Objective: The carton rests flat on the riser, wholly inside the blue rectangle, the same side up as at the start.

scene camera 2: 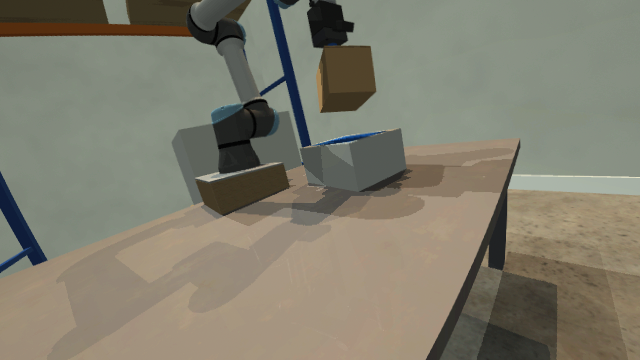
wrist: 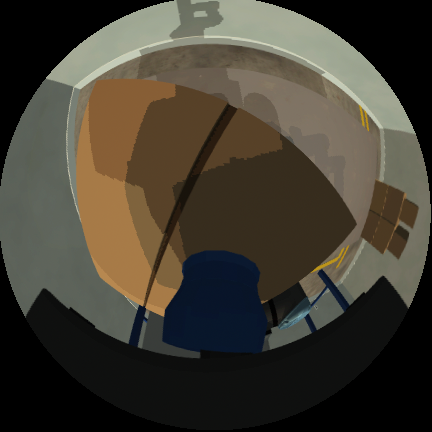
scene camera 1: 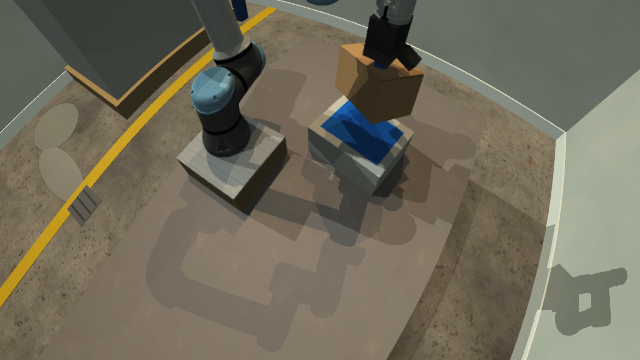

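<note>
The brown carton hangs from my suction cup, which is shut on its top face. The carton is in the air above the riser, with a clear gap under it in the second scene view. It is turned relative to the riser's edges and looks slightly tilted. The grey riser stands on the table. The blue rectangle lies on its top, partly hidden by the carton in the first scene view. The riser is hidden behind the carton in the wrist view.
The arm's base stands on a wood-sided block beside the riser on the table. A blue-posted rack stands behind the arm. Stacked cartons show at the right of the wrist view.
</note>
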